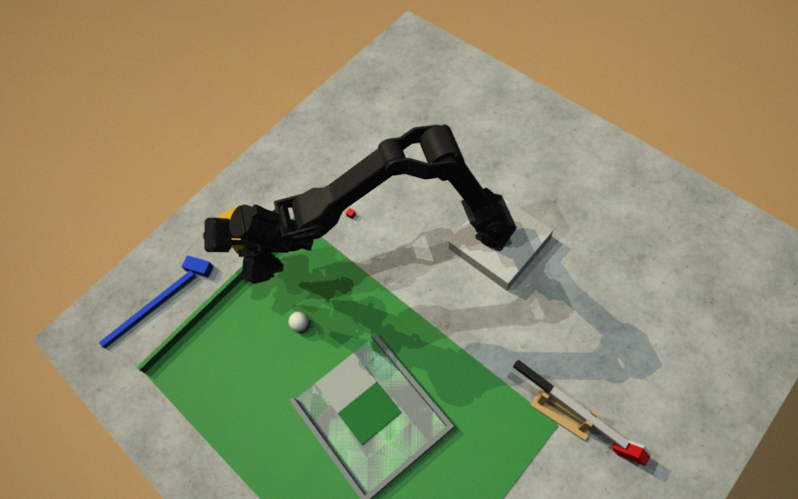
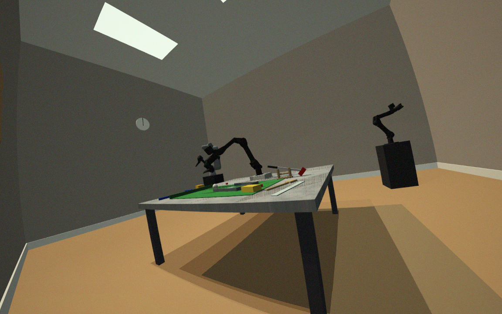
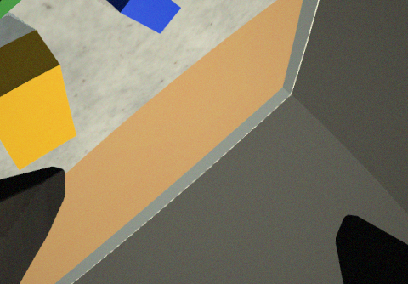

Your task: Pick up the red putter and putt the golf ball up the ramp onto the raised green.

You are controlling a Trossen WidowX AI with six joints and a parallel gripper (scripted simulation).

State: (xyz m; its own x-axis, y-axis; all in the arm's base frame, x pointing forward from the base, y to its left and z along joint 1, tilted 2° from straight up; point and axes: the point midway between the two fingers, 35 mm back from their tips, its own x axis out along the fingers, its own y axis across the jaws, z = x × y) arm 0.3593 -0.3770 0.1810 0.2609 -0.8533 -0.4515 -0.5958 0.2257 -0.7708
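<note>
The red putter lies 75 cm to the left of my gripper tip, 13 cm behind it and 12 cm below it. The rest, counted from my gripper tip: white golf ball (17 cm to the left, 16 cm below, 3 cm ahead); yellow block (16 cm below, 9 cm to the right, 7 cm behind); dark green rail (17 cm below, 7 cm ahead, 2 cm to the right).
</note>
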